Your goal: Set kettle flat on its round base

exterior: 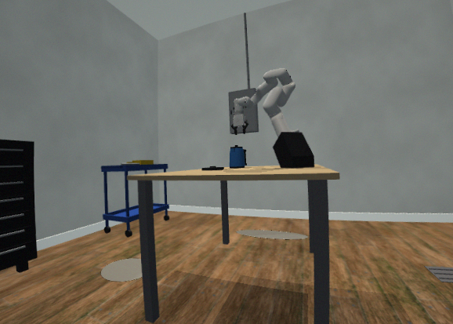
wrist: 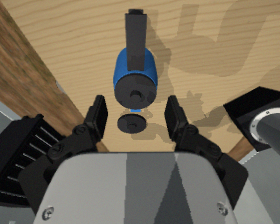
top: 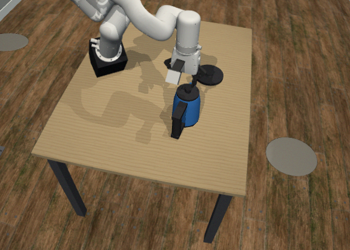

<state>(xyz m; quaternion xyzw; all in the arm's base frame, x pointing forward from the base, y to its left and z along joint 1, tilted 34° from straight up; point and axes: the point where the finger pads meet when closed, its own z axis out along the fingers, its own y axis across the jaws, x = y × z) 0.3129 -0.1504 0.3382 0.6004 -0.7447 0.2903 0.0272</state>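
The blue kettle is 10 mm ahead of my hand, 30 mm to the left of it and 200 mm below it. The rest, counted from my hand: round black base (130 mm ahead, 360 mm to the left, 280 mm below).
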